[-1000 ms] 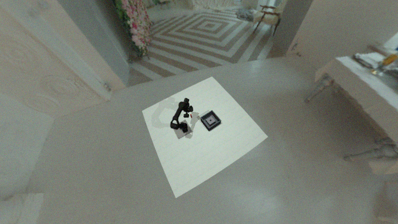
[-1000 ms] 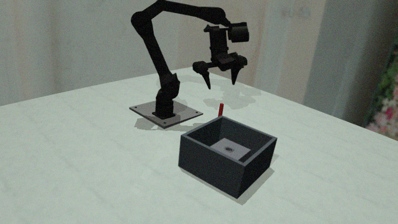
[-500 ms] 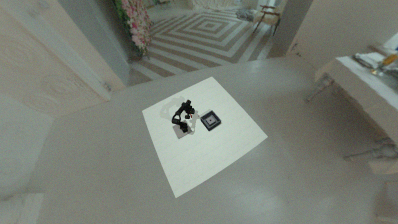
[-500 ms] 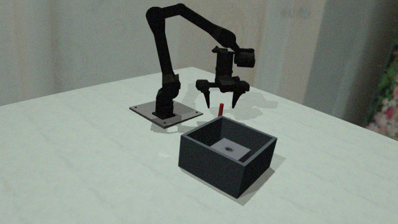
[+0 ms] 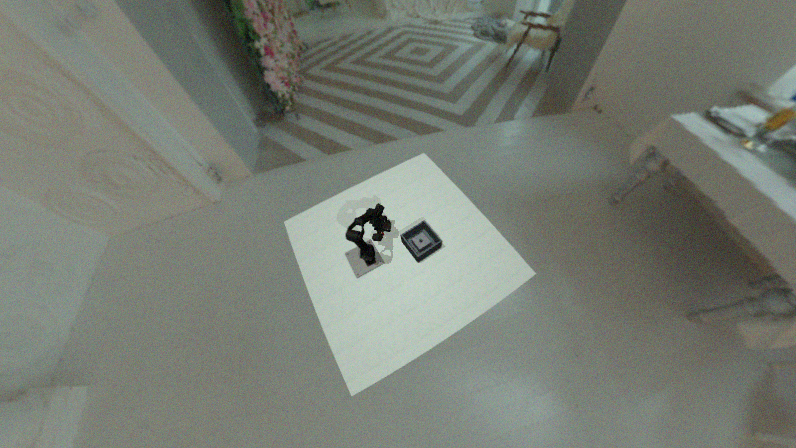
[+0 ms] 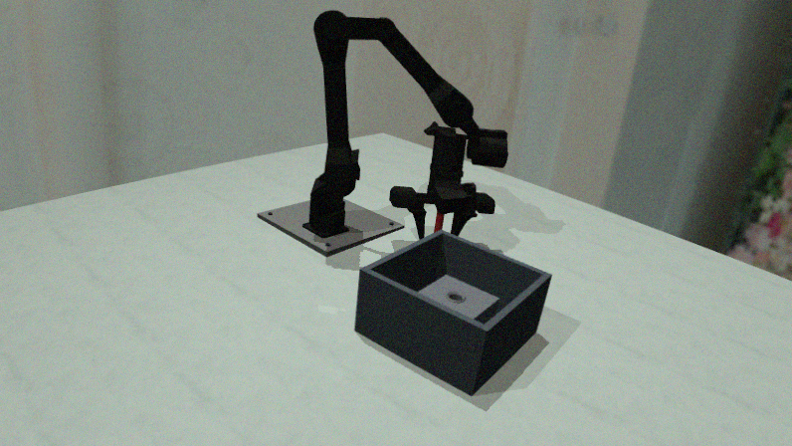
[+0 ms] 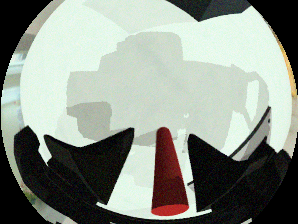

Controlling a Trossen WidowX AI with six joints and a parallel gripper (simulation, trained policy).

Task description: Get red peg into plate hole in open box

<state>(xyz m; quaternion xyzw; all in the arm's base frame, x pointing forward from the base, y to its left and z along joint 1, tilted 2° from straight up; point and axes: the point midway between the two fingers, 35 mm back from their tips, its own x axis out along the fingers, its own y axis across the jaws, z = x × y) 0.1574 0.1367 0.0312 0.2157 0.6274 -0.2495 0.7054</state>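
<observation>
My gripper tip is now 190 mm short of the grey plate, 200 mm to the left of it and 40 mm below it. From my gripper tip the other things lie so: red peg (40 mm above); then dark box (190 mm ahead, 200 mm to the right, 20 mm above).
</observation>
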